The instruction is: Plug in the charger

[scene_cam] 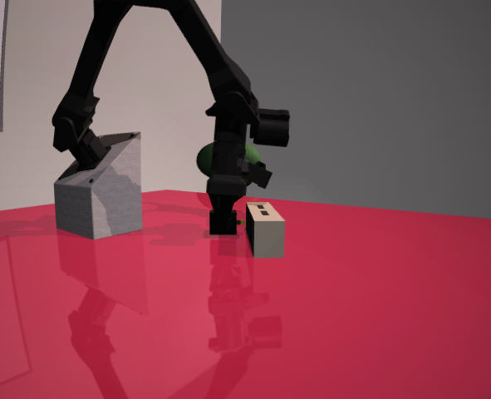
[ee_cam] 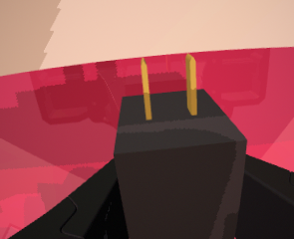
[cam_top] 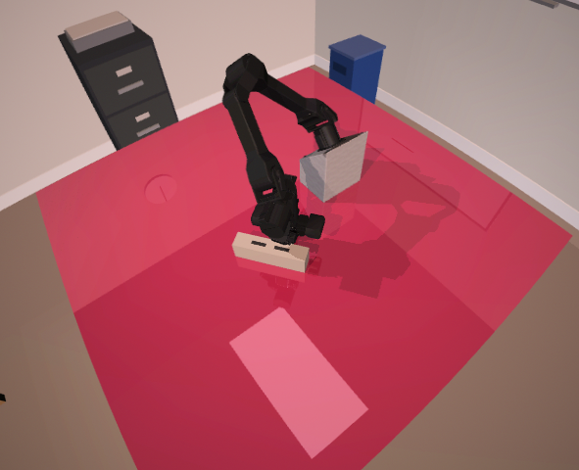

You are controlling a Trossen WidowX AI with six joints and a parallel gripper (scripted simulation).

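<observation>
Right now my gripper tip is 1 cm to the right of the charger, 1 cm below it and 1 cm short of it.
</observation>
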